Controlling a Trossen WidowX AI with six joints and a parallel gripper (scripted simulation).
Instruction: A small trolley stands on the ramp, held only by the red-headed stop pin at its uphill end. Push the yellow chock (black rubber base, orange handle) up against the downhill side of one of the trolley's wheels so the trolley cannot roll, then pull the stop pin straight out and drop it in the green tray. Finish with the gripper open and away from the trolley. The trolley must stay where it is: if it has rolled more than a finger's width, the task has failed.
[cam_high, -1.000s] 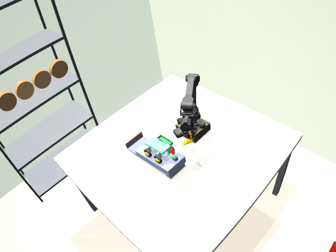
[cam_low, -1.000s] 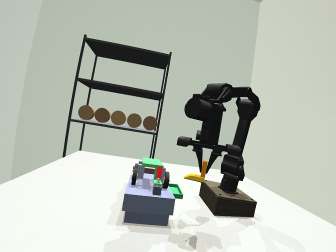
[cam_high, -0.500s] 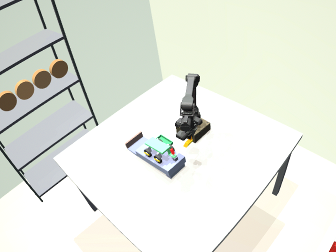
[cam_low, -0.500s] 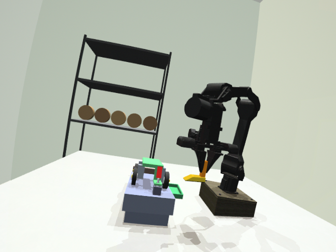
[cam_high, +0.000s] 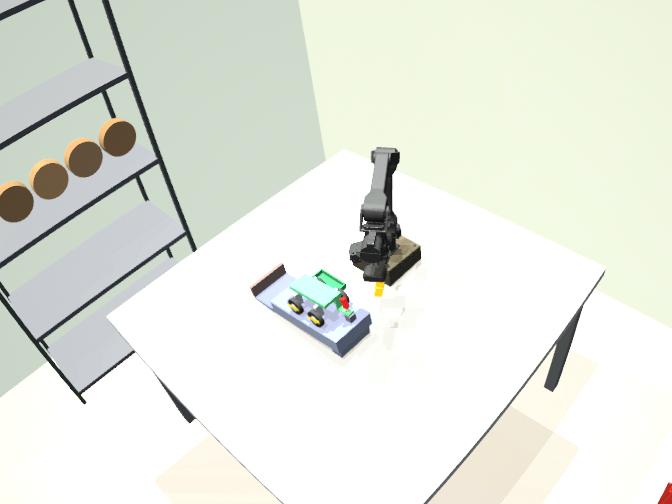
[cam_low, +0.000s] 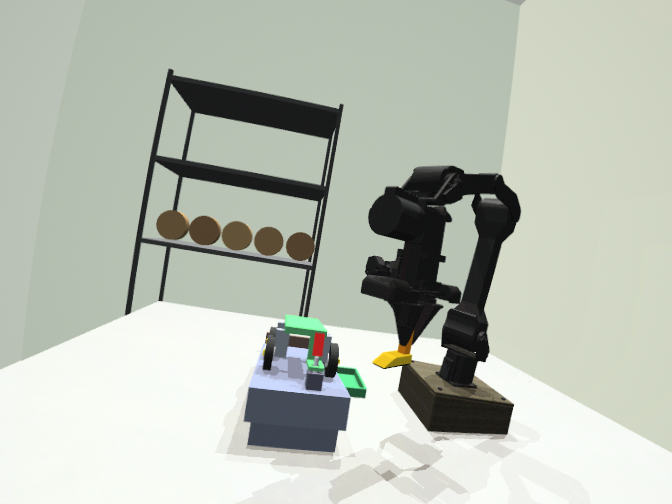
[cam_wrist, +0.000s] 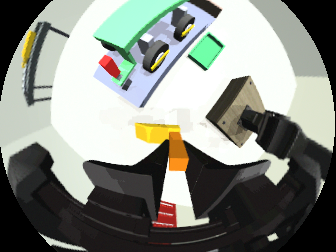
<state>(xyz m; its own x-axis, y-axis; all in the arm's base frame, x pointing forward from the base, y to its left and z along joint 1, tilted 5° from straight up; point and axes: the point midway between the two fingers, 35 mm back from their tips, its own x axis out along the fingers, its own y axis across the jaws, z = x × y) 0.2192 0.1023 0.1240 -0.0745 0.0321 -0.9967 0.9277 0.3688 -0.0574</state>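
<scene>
The yellow chock is 2 cm ahead of my gripper tip, 1 cm to the left of it and 1 cm below it. Also, from my gripper tip: red-headed stop pin: 12 cm ahead, 5 cm to the right, 4 cm below; trolley: 12 cm ahead, 16 cm to the right, 6 cm below; lavender ramp: 12 cm ahead, 16 cm to the right, 13 cm below.
</scene>
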